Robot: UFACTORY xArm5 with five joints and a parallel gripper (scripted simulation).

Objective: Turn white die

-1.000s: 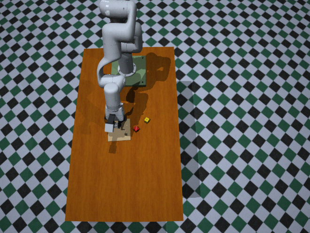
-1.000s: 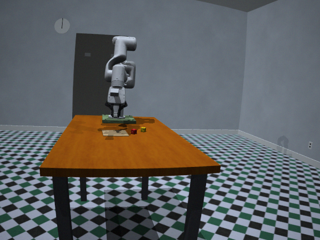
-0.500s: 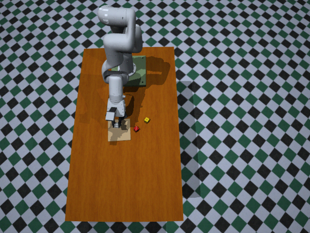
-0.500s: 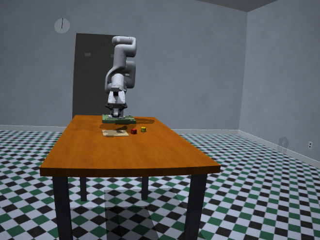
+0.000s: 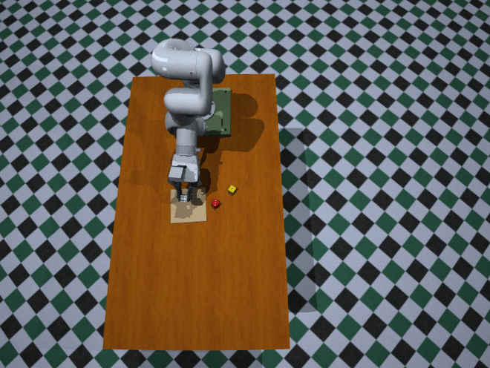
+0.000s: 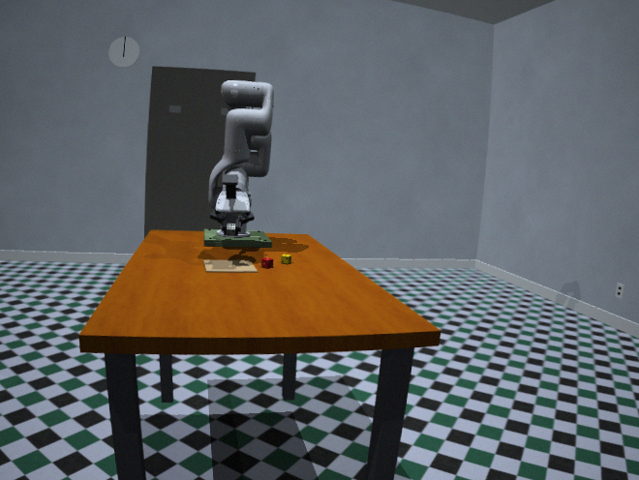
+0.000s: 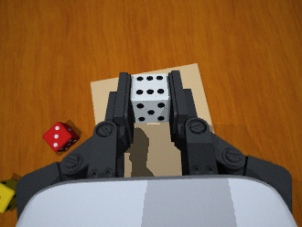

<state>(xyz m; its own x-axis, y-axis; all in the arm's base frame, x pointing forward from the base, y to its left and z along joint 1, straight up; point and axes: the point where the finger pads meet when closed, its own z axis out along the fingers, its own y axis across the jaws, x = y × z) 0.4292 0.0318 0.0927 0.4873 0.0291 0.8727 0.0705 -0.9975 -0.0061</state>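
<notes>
My hand is 11 cm above the tan mat. Also, from my hand: yellow die 16 cm to the left, 10 cm below, 8 cm behind; then white die 1 cm below, 1 cm ahead; then red die 11 cm to the left, 10 cm below, 2 cm behind.
</notes>
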